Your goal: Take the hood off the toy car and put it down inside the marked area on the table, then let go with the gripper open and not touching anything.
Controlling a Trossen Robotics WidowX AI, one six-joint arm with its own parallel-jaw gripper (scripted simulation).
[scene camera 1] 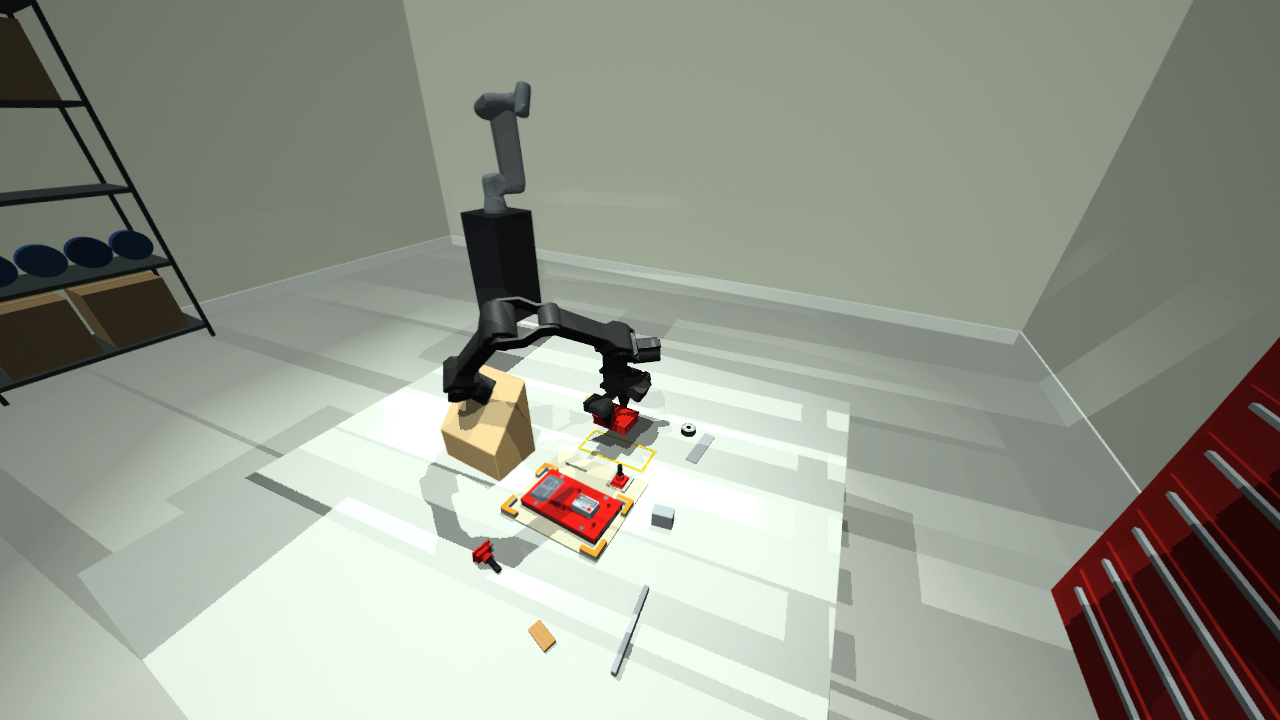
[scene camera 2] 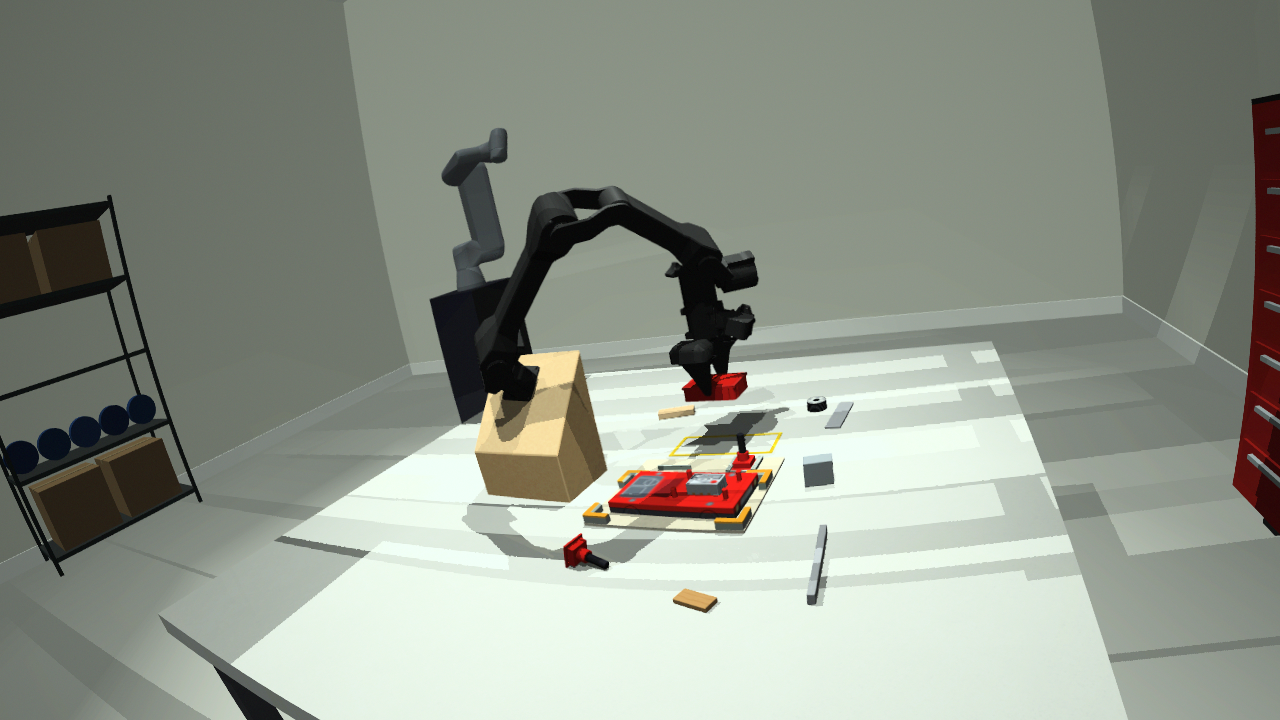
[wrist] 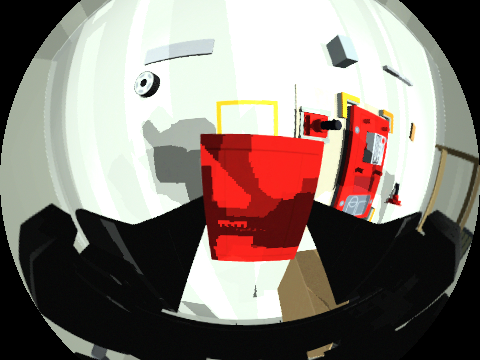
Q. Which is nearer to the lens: the grey bar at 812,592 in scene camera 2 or the grey cube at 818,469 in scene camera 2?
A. The grey bar.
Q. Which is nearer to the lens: the red hood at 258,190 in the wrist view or the grey cube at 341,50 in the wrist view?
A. The red hood.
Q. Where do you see a grey bar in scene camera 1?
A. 626,639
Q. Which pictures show my gripper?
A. Scene camera 1, scene camera 2 and the wrist view: all of them.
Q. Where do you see a red hood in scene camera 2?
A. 728,386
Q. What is my gripper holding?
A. A red hood.
